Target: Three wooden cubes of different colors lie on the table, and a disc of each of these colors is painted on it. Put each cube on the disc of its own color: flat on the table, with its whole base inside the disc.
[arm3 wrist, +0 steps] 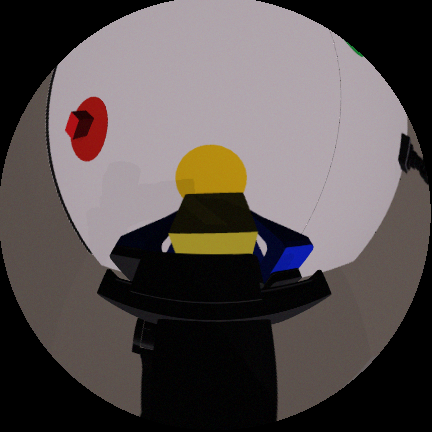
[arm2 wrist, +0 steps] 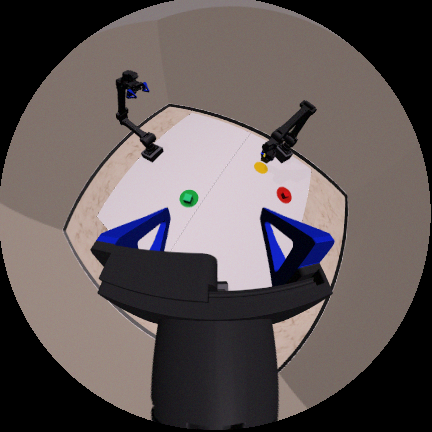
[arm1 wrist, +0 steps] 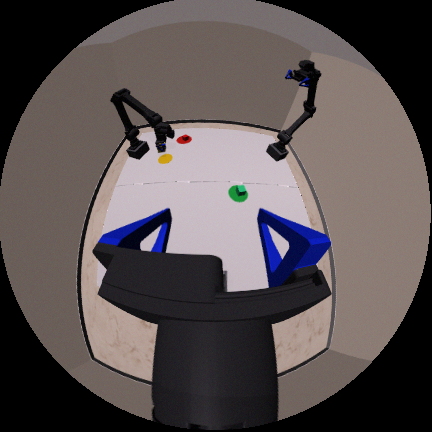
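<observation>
The yellow cube (arm3 wrist: 214,243) is between the fingers of arm3's gripper (arm3 wrist: 214,220) (arm1 wrist: 160,147), which is shut on it and holds it above the table beside the yellow disc (arm3 wrist: 211,162) (arm1 wrist: 165,159) (arm2 wrist: 260,167). The green cube (arm1 wrist: 241,190) (arm2 wrist: 188,198) sits on the green disc (arm1 wrist: 235,199) (arm2 wrist: 189,205). The red cube (arm1 wrist: 185,137) (arm2 wrist: 284,195) (arm3 wrist: 80,124) sits on the red disc (arm1 wrist: 180,140) (arm2 wrist: 283,189) (arm3 wrist: 95,145); in the arm3 wrist view it appears towards the disc's side. Arm1's gripper (arm1 wrist: 215,215) and arm2's gripper (arm2 wrist: 215,215) are open and empty, high over the table.
In the arm1 wrist view arm2 (arm1 wrist: 311,95) stands raised at the right back and arm3 (arm1 wrist: 140,106) bends over the table at the left back. In the arm2 wrist view arm1 (arm2 wrist: 121,100) stands raised at the left back. A thin seam crosses the white table top (arm1 wrist: 200,220).
</observation>
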